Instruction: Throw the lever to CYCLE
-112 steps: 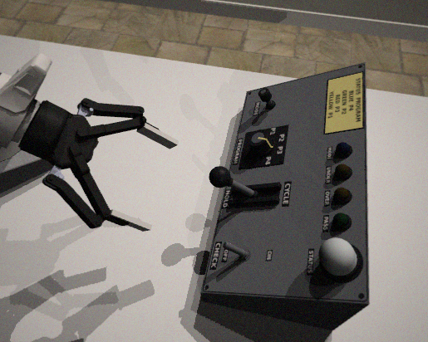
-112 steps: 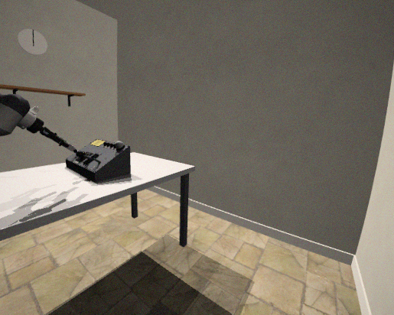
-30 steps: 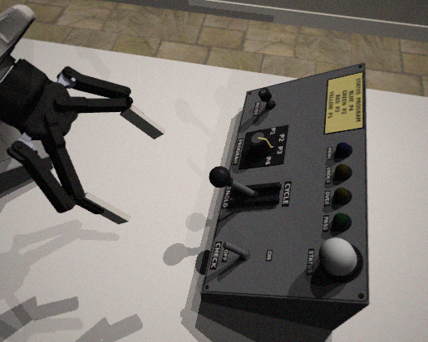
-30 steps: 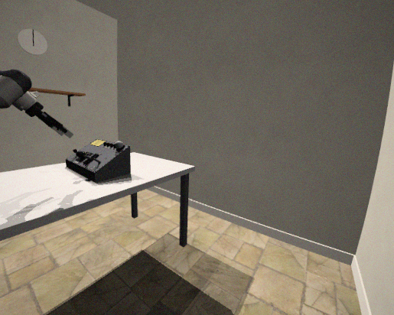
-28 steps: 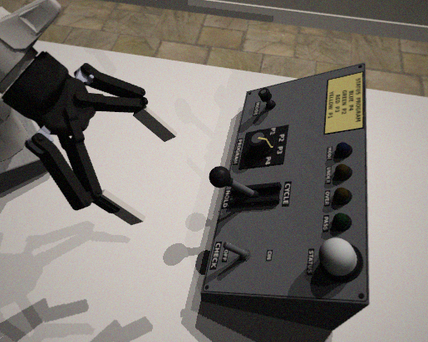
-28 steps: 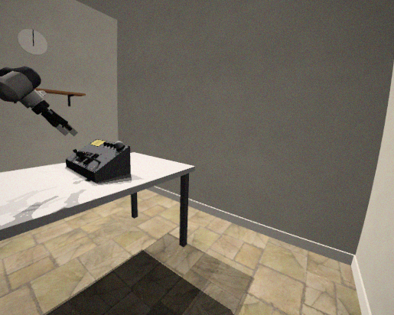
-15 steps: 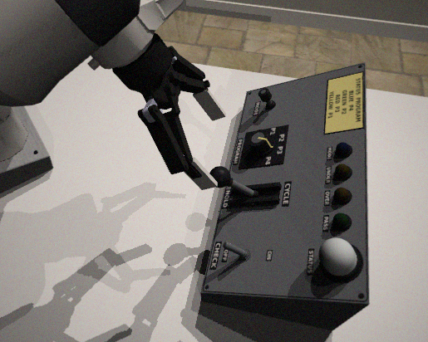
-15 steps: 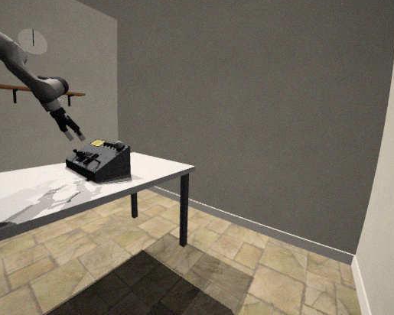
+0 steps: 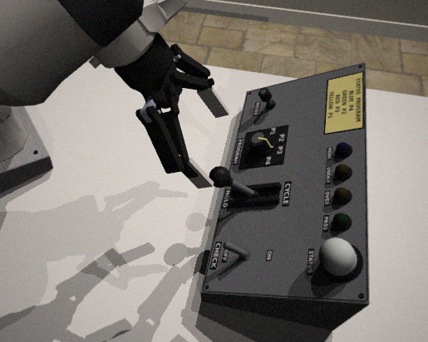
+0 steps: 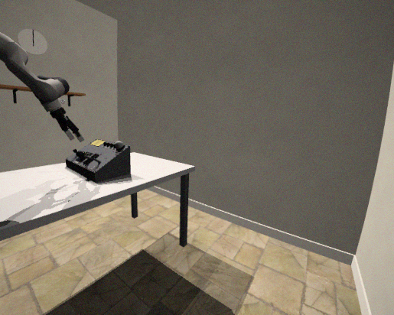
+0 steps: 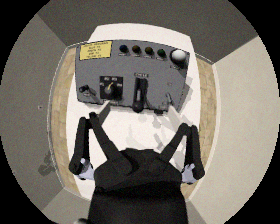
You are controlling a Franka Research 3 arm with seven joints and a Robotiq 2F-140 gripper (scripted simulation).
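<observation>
The lever is 50 mm ahead of my hand, 10 mm to the right of it and 120 mm below it. From my hand the other things lie so: program dial 100 mm ahead, 100 mm to the left, 120 mm below; dark grey sloped console 120 mm ahead, 40 mm to the left, 150 mm below; check switch 50 mm ahead, 130 mm to the right, 130 mm below.
</observation>
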